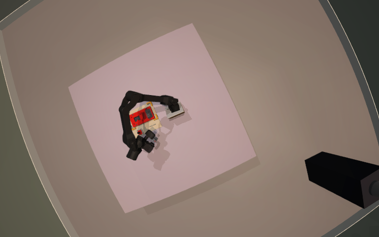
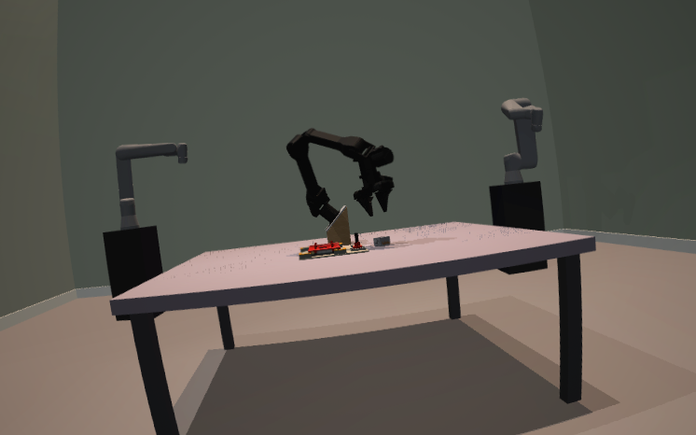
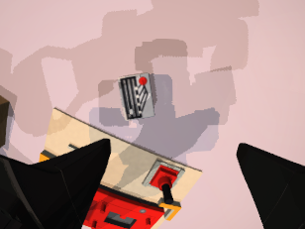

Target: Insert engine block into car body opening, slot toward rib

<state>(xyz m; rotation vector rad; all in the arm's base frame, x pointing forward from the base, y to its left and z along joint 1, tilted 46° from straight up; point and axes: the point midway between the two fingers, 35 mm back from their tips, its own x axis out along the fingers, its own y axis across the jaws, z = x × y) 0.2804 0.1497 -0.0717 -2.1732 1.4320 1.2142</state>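
Right now the engine block is 40 mm behind my gripper tip and 100 mm below it. Round my gripper tip: base plate 10 mm ahead, 190 mm to the right, 100 mm below.
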